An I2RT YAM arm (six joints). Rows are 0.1 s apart.
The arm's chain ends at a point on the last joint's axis. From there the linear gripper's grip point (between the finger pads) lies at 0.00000 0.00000 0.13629 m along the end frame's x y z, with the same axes.
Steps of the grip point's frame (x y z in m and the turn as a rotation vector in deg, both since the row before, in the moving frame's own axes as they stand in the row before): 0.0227 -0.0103 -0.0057 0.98 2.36 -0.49; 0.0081 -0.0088 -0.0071 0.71 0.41 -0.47; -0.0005 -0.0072 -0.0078 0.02 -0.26 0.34; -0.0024 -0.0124 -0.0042 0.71 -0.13 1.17; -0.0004 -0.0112 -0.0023 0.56 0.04 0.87; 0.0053 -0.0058 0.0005 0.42 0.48 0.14
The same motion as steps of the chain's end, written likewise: 0.0171 -0.0079 -0.0056 0.98 2.36 -0.49; 0.0071 -0.0071 -0.0071 0.71 0.41 -0.47; 0.0001 -0.0072 -0.0078 0.02 -0.26 0.34; -0.0021 -0.0107 -0.0042 0.71 -0.13 1.17; -0.0005 -0.0099 -0.0023 0.56 0.04 0.87; 0.0042 -0.0048 0.0005 0.42 0.48 0.14
